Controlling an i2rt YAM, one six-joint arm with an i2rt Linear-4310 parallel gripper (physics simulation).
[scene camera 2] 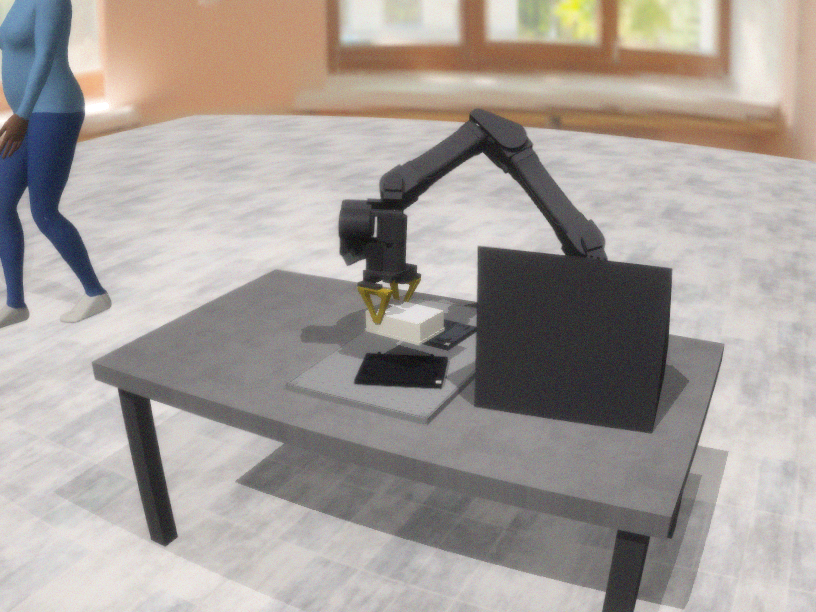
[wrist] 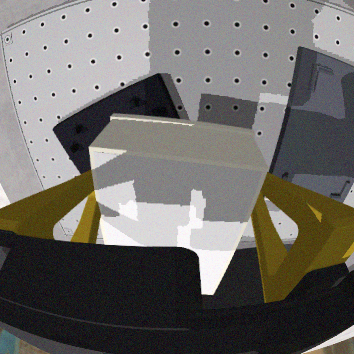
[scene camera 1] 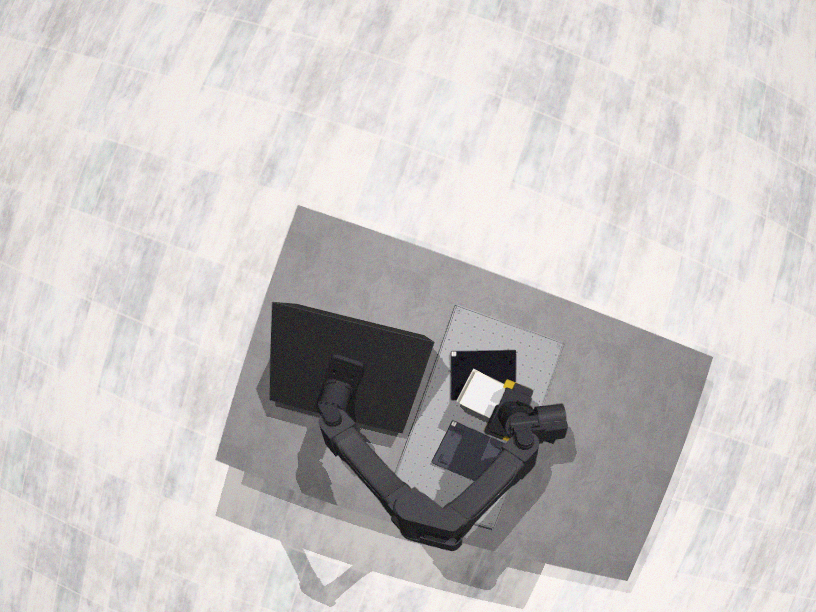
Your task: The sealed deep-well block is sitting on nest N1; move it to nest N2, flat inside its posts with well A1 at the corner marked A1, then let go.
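Places are measured from the arm's base along level axes (x ahead, y left, z up), in centimetres.
Pixels of known places: gripper, fingertip midpoint: (scene camera 2: 388,317) (wrist: 174,174) (scene camera 1: 503,404); arm's base, origin of the base link: (scene camera 2: 586,307) (scene camera 1: 338,386).
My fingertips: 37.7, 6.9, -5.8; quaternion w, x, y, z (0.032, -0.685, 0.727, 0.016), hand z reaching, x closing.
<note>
For each thing: its middle in the pictures, then the offset to it from my fingertips, as dx, dy, dz. Level surfaces: height alone.
- sealed deep-well block, body centre: (wrist: 170,221) (scene camera 2: 404,320) (scene camera 1: 489,397) -3.7, +0.5, +0.1
- black nest, body centre: (wrist: 136,173) (scene camera 2: 402,368) (scene camera 1: 484,375) -5.2, +4.7, -7.9
- light perforated board, body centre: (wrist: 255,141) (scene camera 2: 418,350) (scene camera 1: 476,422) -2.7, -7.3, -9.6
- grey table, its level: dz -10.2
The sealed deep-well block (scene camera 1: 481,395) (scene camera 2: 405,322) (wrist: 170,185) is a cream-white box with a pale top. My gripper (scene camera 1: 507,411) (scene camera 2: 388,312) (wrist: 174,174) is shut on it, one yellow finger on each of two opposite sides. The block hangs roughly level above the board, between two dark nests. One black nest (scene camera 1: 464,368) (scene camera 2: 402,370) (wrist: 120,115) is partly covered by the block in scene camera 1 and the wrist view. The other, greyer nest (scene camera 1: 461,454) (scene camera 2: 454,334) (wrist: 320,125) lies nearer the arm's elbow. I cannot read the nest labels or the block's A1 mark.
Both nests lie on a light perforated board (scene camera 1: 540,349) (scene camera 2: 322,378) (wrist: 222,65) on the grey table (scene camera 1: 626,395) (scene camera 2: 230,342). A large upright black panel (scene camera 1: 309,349) (scene camera 2: 573,335) stands beside the board, near the arm's base. A person (scene camera 2: 39,98) is beyond the table.
</note>
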